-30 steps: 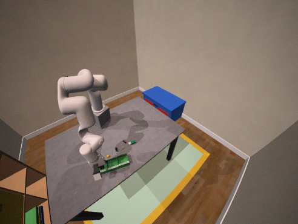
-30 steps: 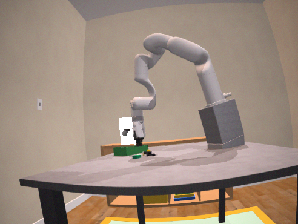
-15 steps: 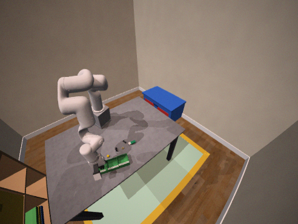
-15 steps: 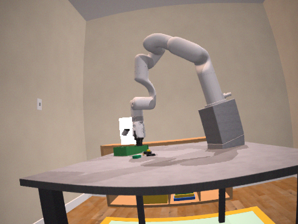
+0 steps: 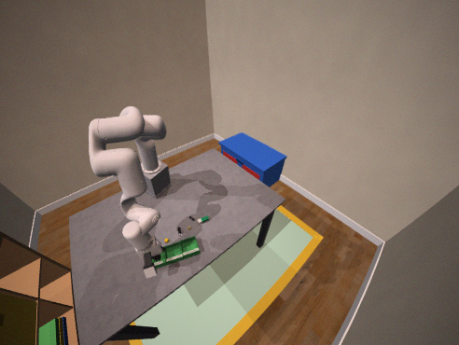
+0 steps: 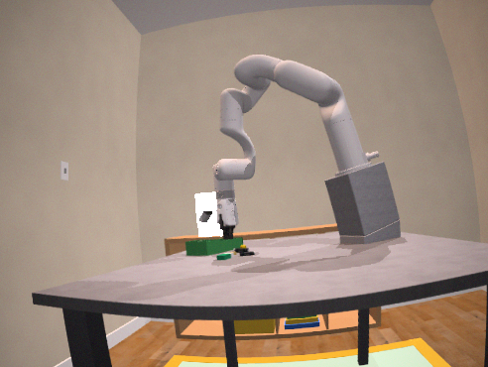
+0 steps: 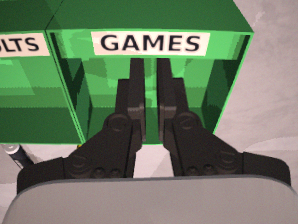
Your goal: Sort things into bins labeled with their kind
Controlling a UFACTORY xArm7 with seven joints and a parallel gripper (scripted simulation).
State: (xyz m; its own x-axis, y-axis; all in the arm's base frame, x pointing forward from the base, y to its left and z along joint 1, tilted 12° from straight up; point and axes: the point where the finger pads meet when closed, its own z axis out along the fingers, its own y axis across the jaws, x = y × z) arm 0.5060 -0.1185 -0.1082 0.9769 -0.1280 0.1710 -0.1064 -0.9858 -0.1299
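Now: the green three-compartment bin 1 cm ahead of my hand, 8 cm to the left of it and 1 cm below it. From my hand the other things lie so: yellow nut: 9 cm behind, 20 cm to the left, 3 cm below; then black cylinder: 10 cm behind, 15 cm to the left, 3 cm below; then small black object: 15 cm behind, 24 cm to the left, 3 cm below.
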